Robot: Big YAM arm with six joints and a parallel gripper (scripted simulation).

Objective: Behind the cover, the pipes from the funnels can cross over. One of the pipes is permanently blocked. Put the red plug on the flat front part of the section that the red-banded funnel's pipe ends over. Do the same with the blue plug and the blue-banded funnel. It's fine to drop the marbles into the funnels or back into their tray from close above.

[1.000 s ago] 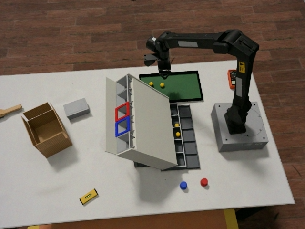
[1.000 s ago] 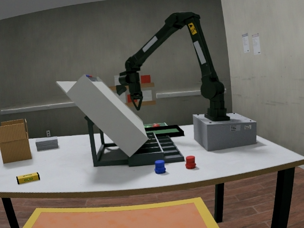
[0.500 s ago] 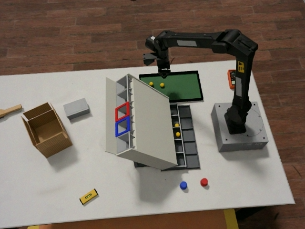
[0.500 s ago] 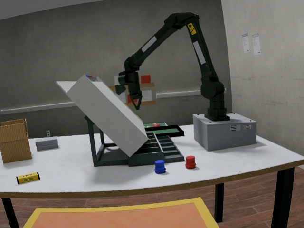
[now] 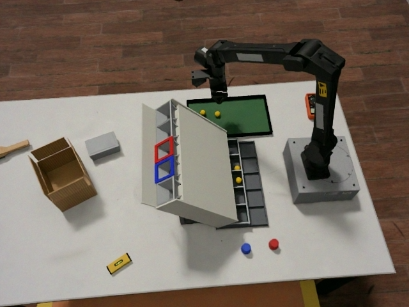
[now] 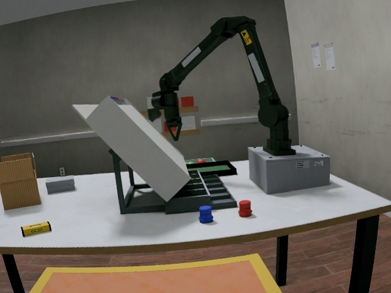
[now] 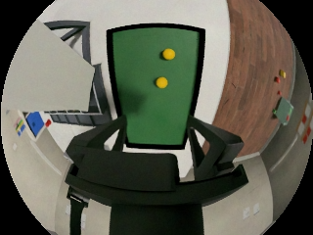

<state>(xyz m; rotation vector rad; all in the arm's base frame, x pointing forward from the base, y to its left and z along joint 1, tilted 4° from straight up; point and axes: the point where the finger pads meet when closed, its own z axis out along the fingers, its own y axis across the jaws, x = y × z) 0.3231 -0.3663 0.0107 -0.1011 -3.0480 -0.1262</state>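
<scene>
The green marble tray lies 15 cm below my hand, 5 cm behind it and 1 cm to the left of it. From my hand the other things lie so: white sloped cover: 33 cm to the left, 10 cm ahead, 5 cm above; cardboard box: 66 cm ahead, 24 cm to the left, 9 cm below.
</scene>
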